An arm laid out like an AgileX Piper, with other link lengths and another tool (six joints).
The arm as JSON. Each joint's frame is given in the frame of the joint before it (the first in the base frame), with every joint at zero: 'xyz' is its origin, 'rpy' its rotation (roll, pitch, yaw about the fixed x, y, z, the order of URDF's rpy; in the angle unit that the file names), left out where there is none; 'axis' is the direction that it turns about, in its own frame. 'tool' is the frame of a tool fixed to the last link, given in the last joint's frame.
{
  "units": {
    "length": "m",
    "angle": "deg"
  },
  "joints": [
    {
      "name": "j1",
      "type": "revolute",
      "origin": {
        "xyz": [
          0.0,
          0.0,
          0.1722
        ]
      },
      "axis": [
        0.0,
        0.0,
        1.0
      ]
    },
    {
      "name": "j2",
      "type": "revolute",
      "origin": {
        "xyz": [
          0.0,
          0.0,
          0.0
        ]
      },
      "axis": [
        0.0,
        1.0,
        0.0
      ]
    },
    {
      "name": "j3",
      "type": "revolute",
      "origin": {
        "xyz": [
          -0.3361,
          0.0,
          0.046
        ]
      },
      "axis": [
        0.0,
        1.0,
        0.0
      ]
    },
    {
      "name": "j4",
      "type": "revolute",
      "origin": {
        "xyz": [
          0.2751,
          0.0,
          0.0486
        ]
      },
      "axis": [
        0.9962,
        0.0,
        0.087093
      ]
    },
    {
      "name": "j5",
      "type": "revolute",
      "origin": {
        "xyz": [
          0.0,
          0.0,
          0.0
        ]
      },
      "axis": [
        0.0,
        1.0,
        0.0
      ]
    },
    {
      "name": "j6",
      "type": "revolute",
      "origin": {
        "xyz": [
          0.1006,
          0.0,
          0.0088
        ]
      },
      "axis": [
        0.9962,
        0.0,
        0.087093
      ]
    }
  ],
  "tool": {
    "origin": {
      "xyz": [
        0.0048,
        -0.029,
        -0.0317
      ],
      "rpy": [
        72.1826,
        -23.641,
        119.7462
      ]
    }
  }
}
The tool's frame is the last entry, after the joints.
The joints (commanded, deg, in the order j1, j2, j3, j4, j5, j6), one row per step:
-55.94, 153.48, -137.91, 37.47, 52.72, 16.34
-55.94, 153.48, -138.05, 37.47, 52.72, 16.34
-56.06, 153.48, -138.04, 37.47, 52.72, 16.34
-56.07, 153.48, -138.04, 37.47, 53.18, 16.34
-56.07, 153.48, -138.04, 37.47, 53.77, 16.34
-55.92, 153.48, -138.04, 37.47, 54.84, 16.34
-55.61, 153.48, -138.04, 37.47, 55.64, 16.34
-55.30, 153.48, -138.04, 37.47, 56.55, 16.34
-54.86, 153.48, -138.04, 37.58, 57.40, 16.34
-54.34, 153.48, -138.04, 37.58, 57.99, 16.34
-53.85, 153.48, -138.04, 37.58, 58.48, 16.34
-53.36, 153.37, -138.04, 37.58, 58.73, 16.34
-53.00, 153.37, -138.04, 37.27, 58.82, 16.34
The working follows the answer.
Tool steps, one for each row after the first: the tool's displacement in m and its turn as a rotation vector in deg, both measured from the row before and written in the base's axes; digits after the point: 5 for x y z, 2 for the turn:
0.00017, -0.00026, 0.00071, -0.12, -0.08, 0.00
-0.00102, -0.00079, -0.00005, 0.01, 0.01, -0.12
-0.00044, 0.00074, -0.00004, 0.33, 0.16, 0.27
-0.00047, 0.00103, -0.00004, 0.42, 0.21, 0.35
0.00039, 0.00286, -0.00006, 0.77, 0.38, 0.79
0.00190, 0.00346, -0.00002, 0.57, 0.28, 0.79
0.00177, 0.00365, 0.00000, 0.65, 0.33, 0.85
0.00300, 0.00452, 0.00011, 0.67, 0.22, 0.93
0.00366, 0.00455, 0.00002, 0.42, 0.22, 0.87
0.00346, 0.00420, 0.00003, 0.35, 0.18, 0.78
0.00366, 0.00380, 0.00117, 0.09, 0.03, 0.64
0.00230, 0.00239, -0.00026, -0.12, 0.28, 0.47

Tool pose at each row, in the base's axes (x y z in m, rotation vector in deg; rounded; the steps above come from the unrounded poses):
0.38399, -0.48010, 0.15475, 142.37, -38.61, 97.35
0.38417, -0.48035, 0.15546, 142.24, -38.50, 97.45
0.38315, -0.48114, 0.15541, 142.16, -38.64, 97.40
0.38270, -0.48040, 0.15537, 142.69, -38.67, 97.30
0.38224, -0.47937, 0.15532, 143.39, -38.68, 97.17
0.38262, -0.47650, 0.15527, 144.76, -38.54, 96.97
0.38452, -0.47304, 0.15524, 145.94, -38.19, 96.87
0.38629, -0.46939, 0.15524, -146.92, 37.76, -96.52
0.38929, -0.46487, 0.15535, -146.59, 36.93, -95.48
0.39295, -0.46032, 0.15538, -146.43, 36.01, -94.65
0.39641, -0.45613, 0.15540, -146.28, 35.17, -93.94
0.40007, -0.45233, 0.15657, -146.17, 34.35, -93.65
0.40237, -0.44994, 0.15631, -146.47, 33.64, -93.26

